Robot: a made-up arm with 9 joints.
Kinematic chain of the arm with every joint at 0, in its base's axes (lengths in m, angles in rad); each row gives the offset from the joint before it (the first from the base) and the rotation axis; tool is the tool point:
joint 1: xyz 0 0 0.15 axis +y
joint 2: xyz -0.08 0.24 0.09 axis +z
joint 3: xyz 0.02 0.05 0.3 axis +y
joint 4: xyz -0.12 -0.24 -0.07 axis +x
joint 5: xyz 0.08 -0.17 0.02 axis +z
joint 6: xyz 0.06 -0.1 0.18 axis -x
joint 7: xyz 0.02 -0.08 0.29 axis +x
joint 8: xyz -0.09 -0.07 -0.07 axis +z
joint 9: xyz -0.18 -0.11 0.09 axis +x
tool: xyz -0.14 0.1 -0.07
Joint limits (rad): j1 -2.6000..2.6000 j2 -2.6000..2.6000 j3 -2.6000..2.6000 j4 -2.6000..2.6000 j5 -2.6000..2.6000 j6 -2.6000..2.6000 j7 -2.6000..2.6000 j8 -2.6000..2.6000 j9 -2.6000..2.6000
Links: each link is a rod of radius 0.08 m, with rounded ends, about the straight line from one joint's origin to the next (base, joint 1, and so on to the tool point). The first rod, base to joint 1, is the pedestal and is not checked.
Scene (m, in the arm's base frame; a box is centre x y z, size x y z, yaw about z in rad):
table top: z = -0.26
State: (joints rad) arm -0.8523 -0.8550 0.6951 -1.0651 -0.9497 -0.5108 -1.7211 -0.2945 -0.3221
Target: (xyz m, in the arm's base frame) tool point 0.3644 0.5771 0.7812
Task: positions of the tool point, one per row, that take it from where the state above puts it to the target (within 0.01 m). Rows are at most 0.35 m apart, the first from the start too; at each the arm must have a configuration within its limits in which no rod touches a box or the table.
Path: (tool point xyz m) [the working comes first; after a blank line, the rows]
Joints at the target: 0.1099 -1.3039 0.6905 -1.2820 -1.2365 -0.0374 -1.8856 0.0817 -0.4248
Straight joint move there: clear.

1: -0.5639 0.5604 0.8393
2: -0.2519 0.6019 0.9457
3: 0.0772 0.6084 0.9247
4: 0.3644 0.5771 0.7812

